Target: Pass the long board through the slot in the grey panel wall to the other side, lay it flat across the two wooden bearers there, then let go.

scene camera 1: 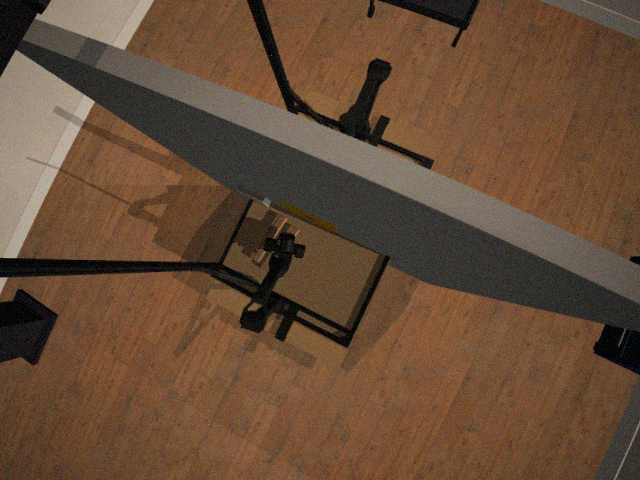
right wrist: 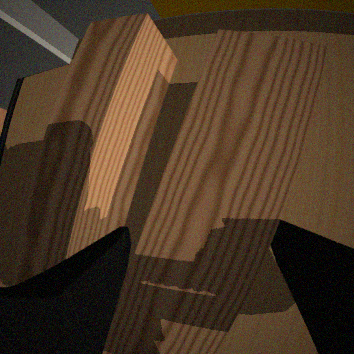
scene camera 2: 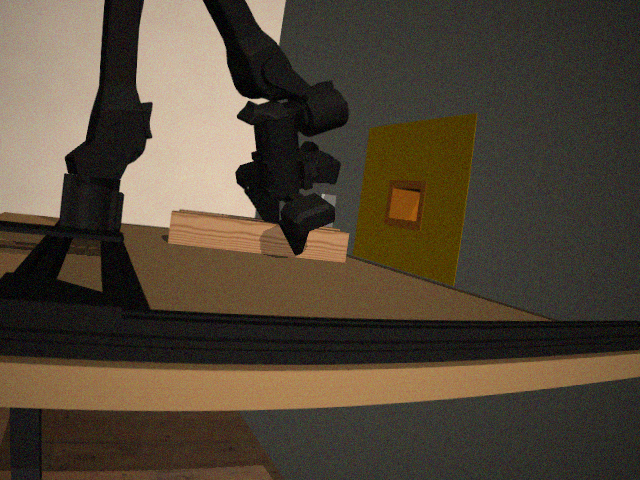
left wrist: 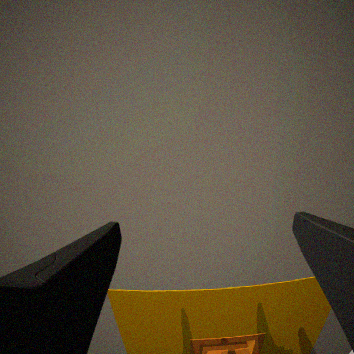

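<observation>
The long wooden board (scene camera 2: 222,232) (right wrist: 225,150) lies low over the table beside a second wooden piece (right wrist: 90,90). My right gripper (scene camera 1: 284,248) (scene camera 2: 284,237) (right wrist: 199,232) points down with its fingers against both sides of the board, so it is shut on it. The grey panel wall (scene camera 1: 310,170) (scene camera 2: 547,180) carries a yellow plate (scene camera 2: 444,155) (left wrist: 150,310) around a square slot, whose rim (scene camera 2: 389,204) (left wrist: 227,339) is brown-orange. The board's near end is left of the slot in scene camera 2. My left gripper (left wrist: 208,227) is open and empty, facing the wall. The two bearers do not show.
The near table top (scene camera 1: 330,273) (scene camera 2: 310,289) runs up to the wall, with dark frame rails (scene camera 2: 361,341) along its edge. A small pale block (scene camera 1: 266,202) (scene camera 2: 330,198) is at the wall, behind the right gripper in scene camera 2.
</observation>
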